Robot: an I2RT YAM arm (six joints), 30 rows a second.
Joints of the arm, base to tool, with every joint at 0 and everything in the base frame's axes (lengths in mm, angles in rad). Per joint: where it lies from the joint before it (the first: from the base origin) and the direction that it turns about. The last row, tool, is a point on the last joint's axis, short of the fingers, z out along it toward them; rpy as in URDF.
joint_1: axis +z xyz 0 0 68
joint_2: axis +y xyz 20 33.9 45.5
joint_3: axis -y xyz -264 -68.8 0
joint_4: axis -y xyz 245 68.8 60
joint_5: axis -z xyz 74 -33.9 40.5
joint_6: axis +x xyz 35.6 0 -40.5
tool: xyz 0 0 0 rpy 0 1.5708 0
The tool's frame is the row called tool.
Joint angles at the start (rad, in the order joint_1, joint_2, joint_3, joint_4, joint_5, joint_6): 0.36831 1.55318 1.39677 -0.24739 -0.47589 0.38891
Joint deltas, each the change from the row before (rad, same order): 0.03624 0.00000 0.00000 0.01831 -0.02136 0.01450; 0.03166 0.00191 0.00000 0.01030 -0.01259 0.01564; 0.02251 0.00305 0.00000 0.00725 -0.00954 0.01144; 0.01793 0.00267 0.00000 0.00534 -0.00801 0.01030; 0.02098 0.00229 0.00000 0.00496 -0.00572 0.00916; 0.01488 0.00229 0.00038 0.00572 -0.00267 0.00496; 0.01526 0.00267 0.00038 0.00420 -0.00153 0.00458; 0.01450 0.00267 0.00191 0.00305 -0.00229 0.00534; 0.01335 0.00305 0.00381 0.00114 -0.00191 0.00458; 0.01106 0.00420 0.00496 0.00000 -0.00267 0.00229; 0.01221 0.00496 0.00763 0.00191 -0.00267 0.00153
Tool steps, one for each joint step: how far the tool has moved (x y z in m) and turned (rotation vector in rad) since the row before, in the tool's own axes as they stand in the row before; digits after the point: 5 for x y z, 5 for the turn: 0.00340 0.01249 0.00532 -0.05430 0.01223 -0.00638; 0.00382 0.00989 0.00550 -0.03914 0.01525 0.00127; 0.00305 0.00654 0.00456 -0.02761 0.01293 0.00219; 0.00256 0.00509 0.00377 -0.02201 0.01128 0.00333; 0.00301 0.00595 0.00420 -0.02217 0.01227 0.00128; 0.00192 0.00414 0.00319 -0.01515 0.00673 -0.00156; 0.00218 0.00404 0.00339 -0.01368 0.00798 -0.00105; 0.00179 0.00408 0.00313 -0.01390 0.00766 -0.00023; 0.00134 0.00391 0.00289 -0.01251 0.00719 -0.00042; 0.00096 0.00313 0.00276 -0.01100 0.00711 -0.00141; 0.00035 0.00388 0.00297 -0.01335 0.00490 -0.00447
